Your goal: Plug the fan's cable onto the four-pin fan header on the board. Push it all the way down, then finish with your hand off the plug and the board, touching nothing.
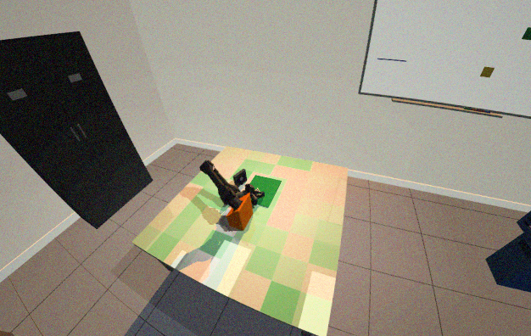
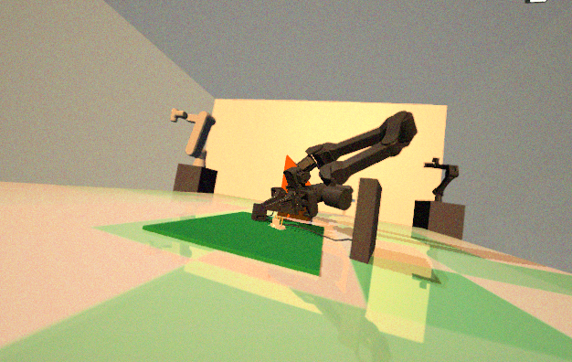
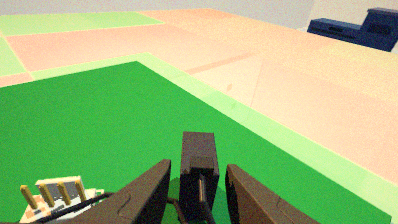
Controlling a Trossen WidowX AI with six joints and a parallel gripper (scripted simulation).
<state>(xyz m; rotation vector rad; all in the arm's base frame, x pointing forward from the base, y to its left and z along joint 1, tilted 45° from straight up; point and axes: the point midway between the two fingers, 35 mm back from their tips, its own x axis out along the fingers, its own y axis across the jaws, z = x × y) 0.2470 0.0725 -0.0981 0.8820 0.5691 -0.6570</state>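
Now: gripper tip 10 mm above the fan plug. Also, from my gripper tip: dark fan (210 mm to the left, 90 mm ahead, 20 mm above); four-pin fan header (50 mm to the left, 50 mm ahead, 40 mm below); board (70 mm ahead, 50 mm below, 30 mm to the left).
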